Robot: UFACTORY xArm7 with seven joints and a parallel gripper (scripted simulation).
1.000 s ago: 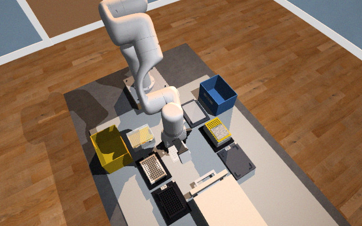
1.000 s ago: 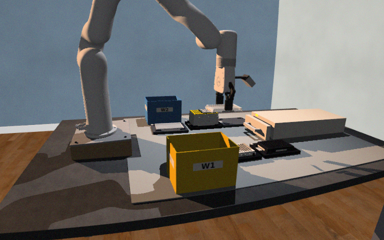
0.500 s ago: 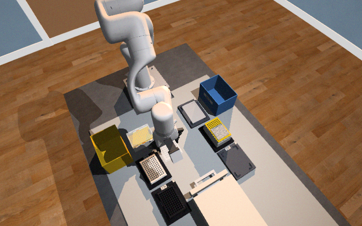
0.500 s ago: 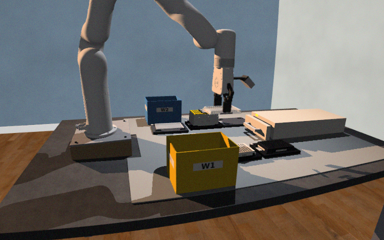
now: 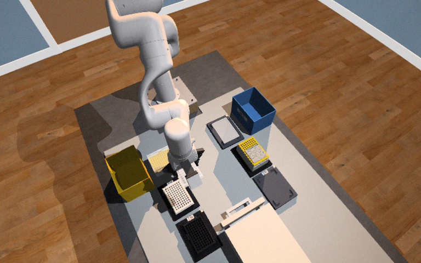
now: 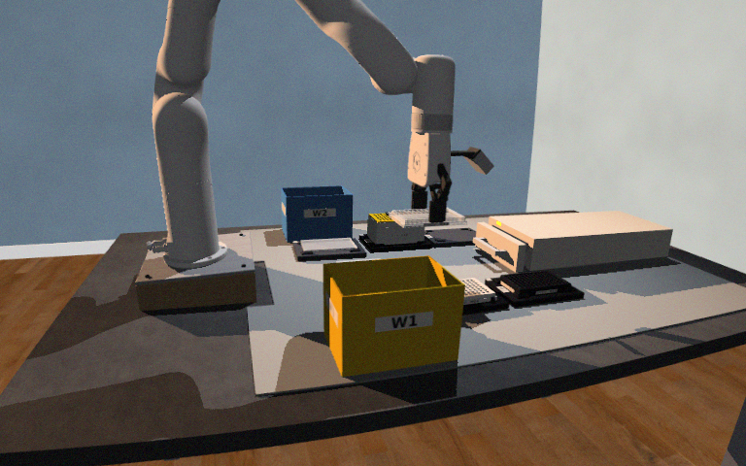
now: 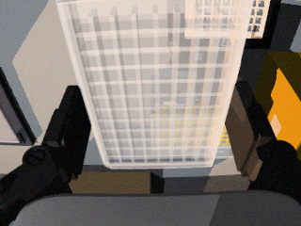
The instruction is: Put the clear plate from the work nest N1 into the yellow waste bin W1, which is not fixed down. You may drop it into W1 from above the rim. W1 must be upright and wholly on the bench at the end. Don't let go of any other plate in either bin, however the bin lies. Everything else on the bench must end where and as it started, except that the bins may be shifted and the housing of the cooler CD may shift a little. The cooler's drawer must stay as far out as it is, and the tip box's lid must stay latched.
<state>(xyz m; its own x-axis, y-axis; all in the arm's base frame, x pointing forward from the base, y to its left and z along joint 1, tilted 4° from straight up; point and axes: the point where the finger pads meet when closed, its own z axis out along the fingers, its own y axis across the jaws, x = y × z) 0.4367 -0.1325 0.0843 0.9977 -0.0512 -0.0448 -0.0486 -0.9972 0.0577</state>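
The yellow bin W1 lies 15 cm behind my hand, 20 cm to the right of it and 12 cm below it. Round my hand: black plate: 21 cm ahead, 8 cm to the right, 14 cm below; white plate: 3 cm ahead, 7 cm to the right, 14 cm below; clear plate: 1 cm below.
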